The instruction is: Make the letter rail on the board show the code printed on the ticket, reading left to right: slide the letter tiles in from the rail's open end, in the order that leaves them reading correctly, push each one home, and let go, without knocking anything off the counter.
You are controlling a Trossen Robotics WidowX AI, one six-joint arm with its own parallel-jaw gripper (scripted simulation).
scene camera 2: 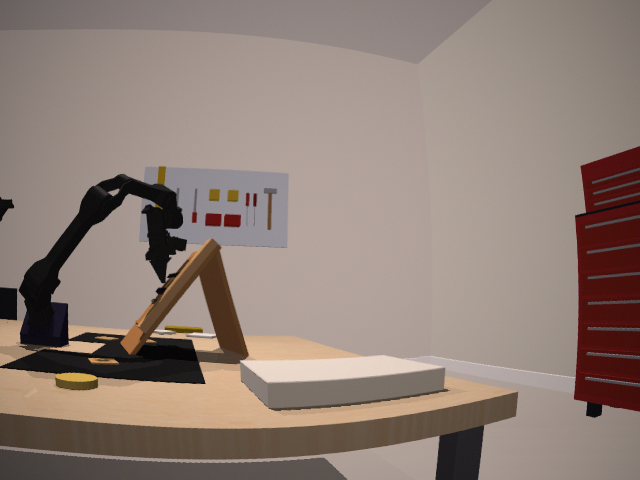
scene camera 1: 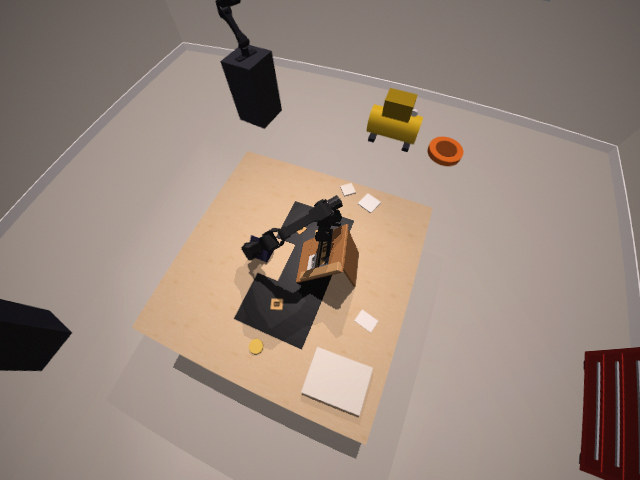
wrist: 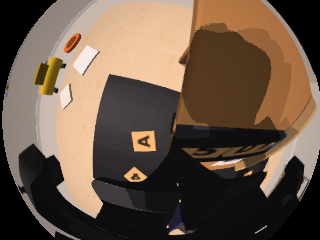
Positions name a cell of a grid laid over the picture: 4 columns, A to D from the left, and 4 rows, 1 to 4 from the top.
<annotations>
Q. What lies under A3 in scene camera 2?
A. My gripper.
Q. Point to a wooden easel board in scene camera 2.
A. B3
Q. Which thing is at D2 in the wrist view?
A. A wooden easel board.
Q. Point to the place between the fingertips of my gripper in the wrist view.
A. At C3
</annotations>
